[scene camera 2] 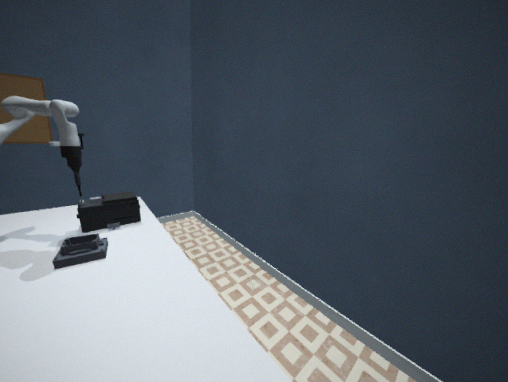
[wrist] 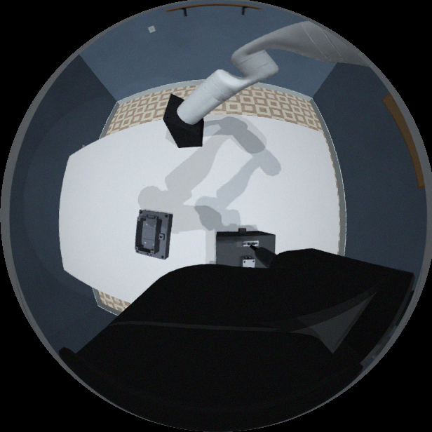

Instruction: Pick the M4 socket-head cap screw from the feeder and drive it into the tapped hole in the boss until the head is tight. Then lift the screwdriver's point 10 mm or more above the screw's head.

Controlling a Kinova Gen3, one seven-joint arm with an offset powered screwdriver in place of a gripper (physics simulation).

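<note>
The feeder (scene camera 2: 110,214) (wrist: 227,248) is a black box near the table's far end in the scene view. My screwdriver (scene camera 2: 80,194) (wrist: 252,246) points down over its small bright pick-up plate (wrist: 246,243); its point is at or just above the plate. Whether the point touches a screw or carries one is too small to tell, and no M4 screw can be made out clearly. The dark grey fixture (scene camera 2: 80,259) (wrist: 167,222) lies on the table apart from the feeder. A small square boss (wrist: 161,236) shows on its side nearer the feeder in the wrist view.
The white table (scene camera 2: 150,310) (wrist: 100,200) carries both items. The black robot base (wrist: 189,136) stands at its edge in the wrist view. A small grey part (scene camera 2: 114,226) is at the feeder's foot. The screwdriver's black body (wrist: 225,310) hides the lower wrist view.
</note>
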